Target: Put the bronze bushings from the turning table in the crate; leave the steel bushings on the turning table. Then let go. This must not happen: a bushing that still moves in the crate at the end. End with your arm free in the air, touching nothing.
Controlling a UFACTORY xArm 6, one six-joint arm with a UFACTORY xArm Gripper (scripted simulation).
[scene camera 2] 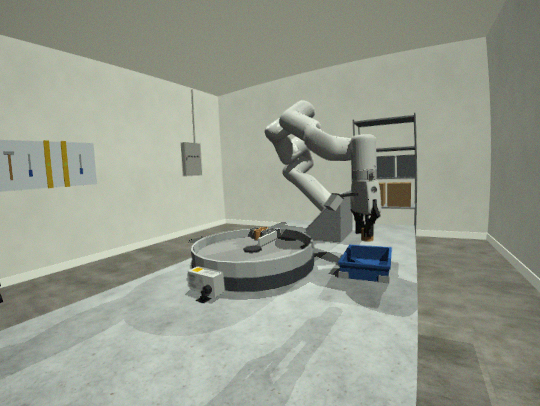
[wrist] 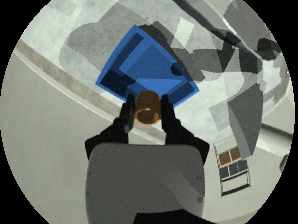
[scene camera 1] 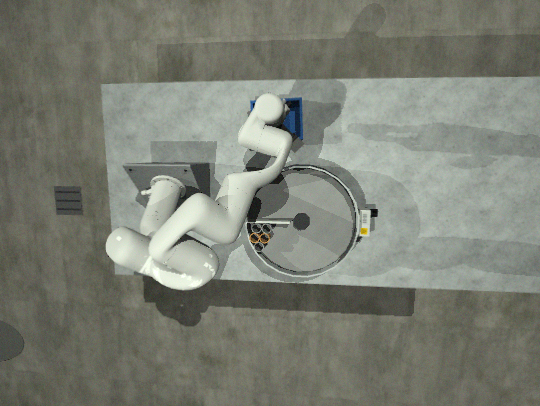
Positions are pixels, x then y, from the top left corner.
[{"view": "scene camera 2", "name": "gripper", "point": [364, 235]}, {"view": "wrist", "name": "gripper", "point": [147, 101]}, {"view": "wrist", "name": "bronze bushing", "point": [147, 100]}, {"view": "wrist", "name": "blue crate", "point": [135, 65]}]
